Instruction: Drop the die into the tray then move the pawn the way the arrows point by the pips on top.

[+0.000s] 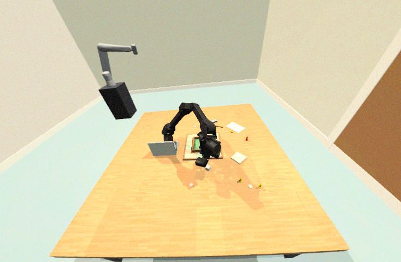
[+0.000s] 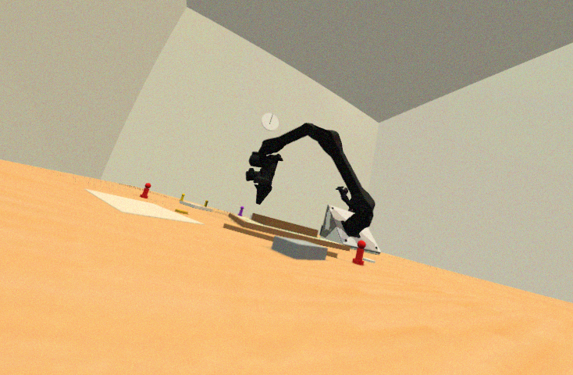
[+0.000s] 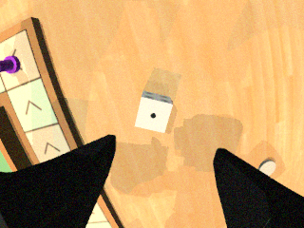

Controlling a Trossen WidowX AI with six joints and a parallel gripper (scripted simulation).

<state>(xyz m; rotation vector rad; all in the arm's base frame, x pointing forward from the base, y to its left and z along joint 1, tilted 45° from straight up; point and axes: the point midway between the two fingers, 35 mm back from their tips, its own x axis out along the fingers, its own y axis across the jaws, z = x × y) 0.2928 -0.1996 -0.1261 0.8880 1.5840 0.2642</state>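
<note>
Right now my gripper tip is 6 cm above the white die and 1 cm to the right of it. Round my gripper tip: purple pawn (12 cm to the left, 8 cm ahead, 5 cm below); then white block (22 cm ahead, 8 cm to the left, 7 cm below); then green dice tray (23 cm to the left, 7 cm below, 2 cm behind).
</note>
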